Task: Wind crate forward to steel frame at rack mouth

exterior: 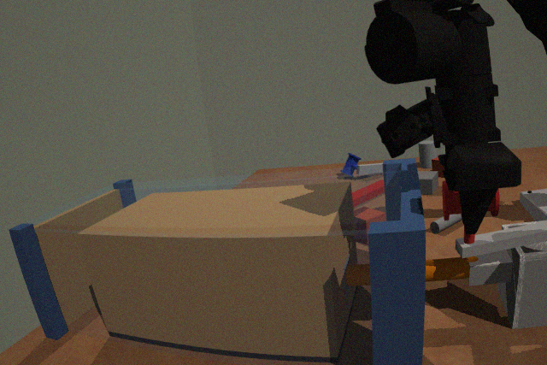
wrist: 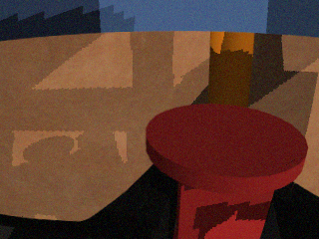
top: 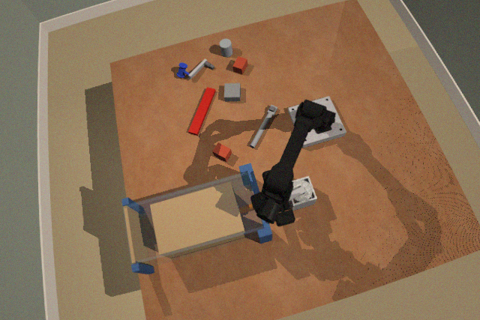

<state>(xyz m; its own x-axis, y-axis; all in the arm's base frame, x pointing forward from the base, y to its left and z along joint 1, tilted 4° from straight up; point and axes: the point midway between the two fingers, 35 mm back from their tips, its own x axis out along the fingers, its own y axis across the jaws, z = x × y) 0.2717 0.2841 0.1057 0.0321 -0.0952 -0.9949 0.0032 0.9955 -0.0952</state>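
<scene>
Right now my gripper tip is 6 cm short of the blue frame, 2 cm to the left of it and 1 cm above it. Round my gripper tip: red knob (2 cm above); winch handle (4 cm behind, 1 cm to the right, 1 cm below); grey winch (11 cm behind, 8 cm below, 3 cm to the right).
</scene>
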